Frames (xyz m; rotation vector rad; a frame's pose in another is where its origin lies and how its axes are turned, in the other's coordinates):
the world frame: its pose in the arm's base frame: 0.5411 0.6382 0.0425 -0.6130 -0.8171 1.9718
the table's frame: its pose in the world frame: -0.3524 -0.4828 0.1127 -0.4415 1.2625 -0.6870
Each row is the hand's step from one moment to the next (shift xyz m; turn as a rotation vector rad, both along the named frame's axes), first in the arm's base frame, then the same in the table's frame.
Working: the arm's base frame: its pose in the table's frame: -1.0181 0.5031 0.1031 1.3813 0.4936 -0.5198

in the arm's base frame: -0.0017 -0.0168 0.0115 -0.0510 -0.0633 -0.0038
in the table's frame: -0.0113 -0.0132 -0.0107 -0.0791 -0.0005 -0.0190
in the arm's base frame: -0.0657 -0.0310 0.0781 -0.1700 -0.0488 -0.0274
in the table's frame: -0.0690 -0.0773 0.0255 -0.1650 0.0312 0.0620
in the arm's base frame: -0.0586 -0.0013 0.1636 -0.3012 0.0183 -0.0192
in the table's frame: -0.0431 -0.1591 0.0551 -0.2275 0.0382 0.1955
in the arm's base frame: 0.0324 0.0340 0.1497 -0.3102 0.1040 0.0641
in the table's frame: 0.0502 -0.1465 0.0255 -0.1801 -0.0342 0.2784
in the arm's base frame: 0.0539 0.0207 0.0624 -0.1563 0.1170 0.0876
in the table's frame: 0.0568 -0.0626 -0.0089 -0.0499 -0.0647 0.1978
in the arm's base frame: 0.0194 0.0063 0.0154 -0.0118 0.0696 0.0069
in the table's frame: 0.0196 -0.0157 -0.0050 0.0334 0.0017 0.0626
